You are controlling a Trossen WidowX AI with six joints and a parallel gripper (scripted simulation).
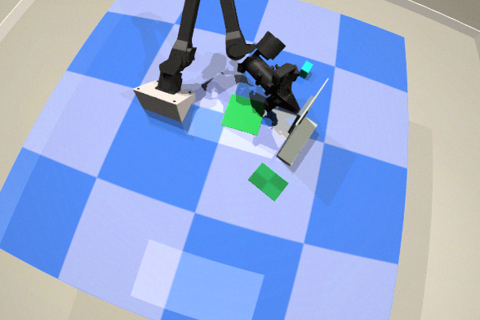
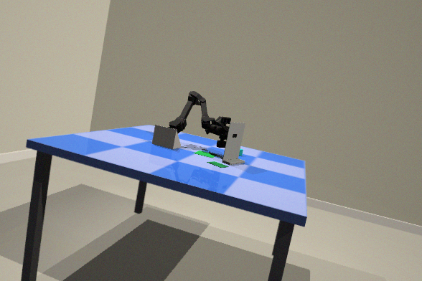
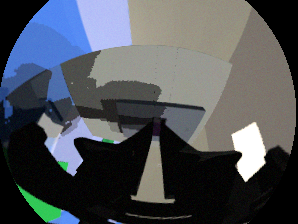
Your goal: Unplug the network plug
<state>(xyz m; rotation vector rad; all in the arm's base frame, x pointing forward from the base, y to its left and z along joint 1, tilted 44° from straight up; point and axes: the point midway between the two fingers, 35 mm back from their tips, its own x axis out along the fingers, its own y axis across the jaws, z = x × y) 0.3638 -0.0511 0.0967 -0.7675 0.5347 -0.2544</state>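
Now: gripper tip 20 mm short of the upright panel, 10 mm to the left of it and 50 mm above it. Round my gripper tip: network plug right at my gripper tip; cyan cube 10 mm ahead, 260 mm to the left, 130 mm below; green square 150 mm behind, 20 mm to the left, 150 mm below.
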